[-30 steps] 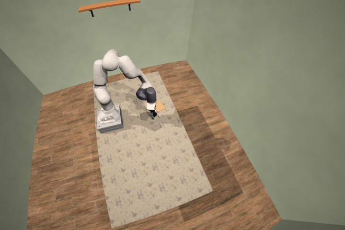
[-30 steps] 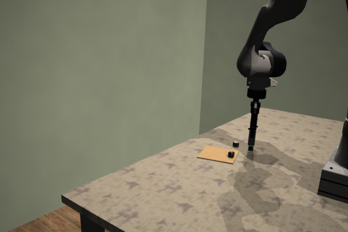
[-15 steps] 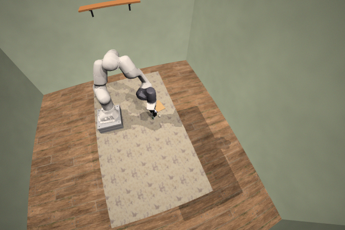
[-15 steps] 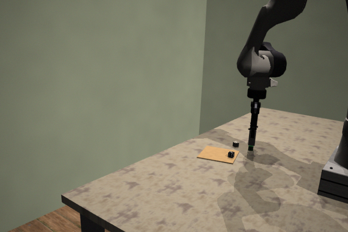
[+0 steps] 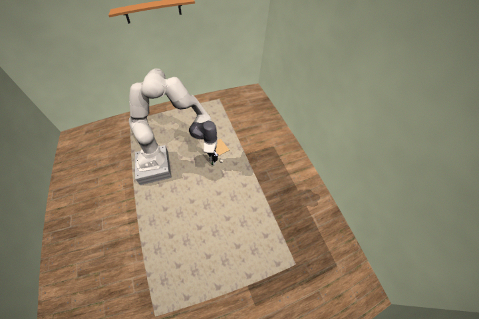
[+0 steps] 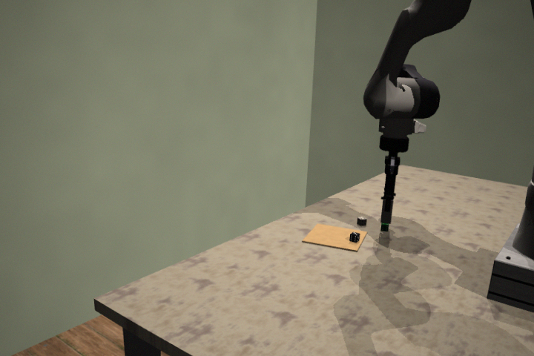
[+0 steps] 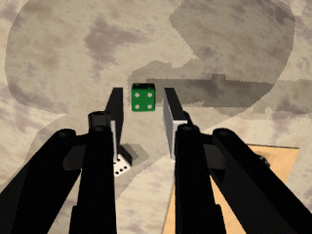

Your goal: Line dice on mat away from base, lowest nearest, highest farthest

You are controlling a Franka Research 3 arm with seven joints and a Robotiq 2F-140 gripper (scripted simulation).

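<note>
My hand is 50 mm above the green die. Also, from my hand: tan mat: 140 mm to the left, 80 mm ahead, 60 mm below; then black die: 140 mm to the left, 50 mm below, 30 mm ahead; then white die: 70 mm ahead, 50 mm below.
</note>
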